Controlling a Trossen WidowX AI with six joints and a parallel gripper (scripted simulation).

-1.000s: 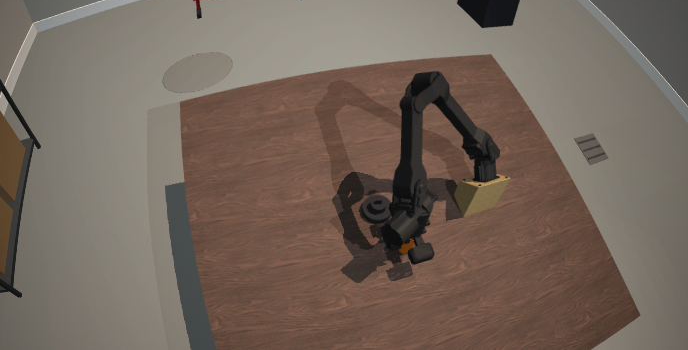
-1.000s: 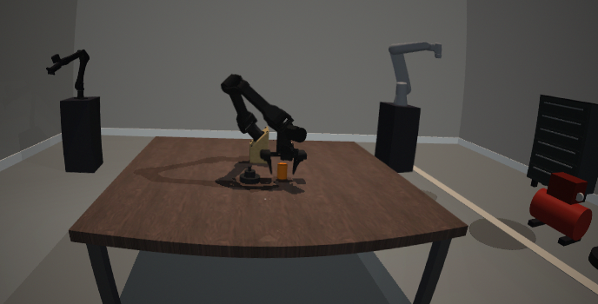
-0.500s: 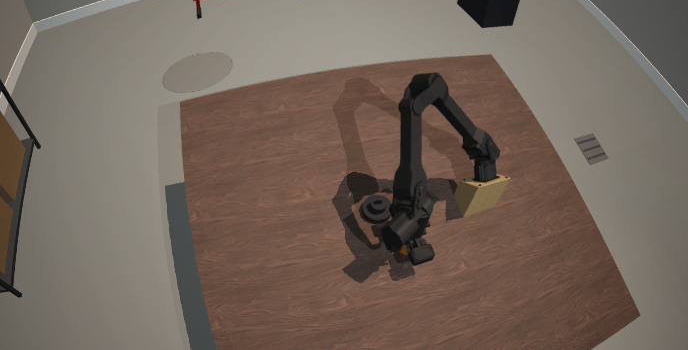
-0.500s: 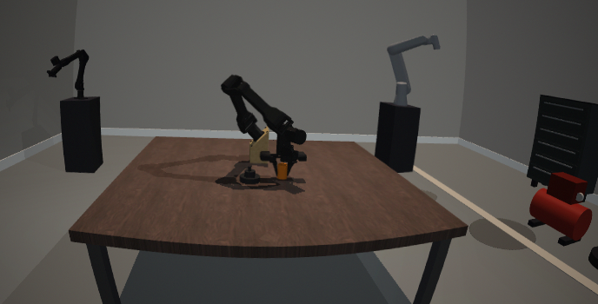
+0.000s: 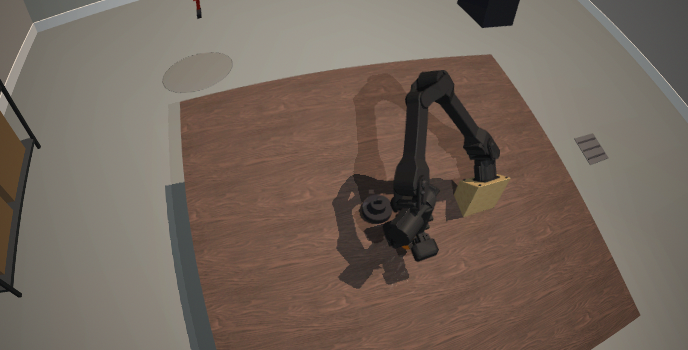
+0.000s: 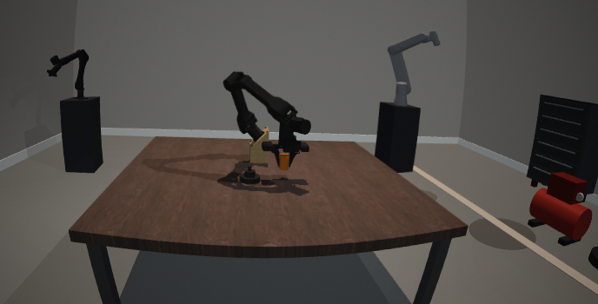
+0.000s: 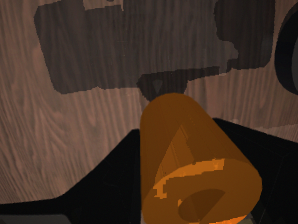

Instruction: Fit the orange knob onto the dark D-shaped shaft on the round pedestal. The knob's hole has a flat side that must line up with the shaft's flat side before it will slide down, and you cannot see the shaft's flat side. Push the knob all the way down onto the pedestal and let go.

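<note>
Right now my gripper tip is 150 mm to the left of the dark round pedestal, 20 mm short of it and 20 mm above it. Also, from my gripper tip: orange knob 20 mm above.
</note>
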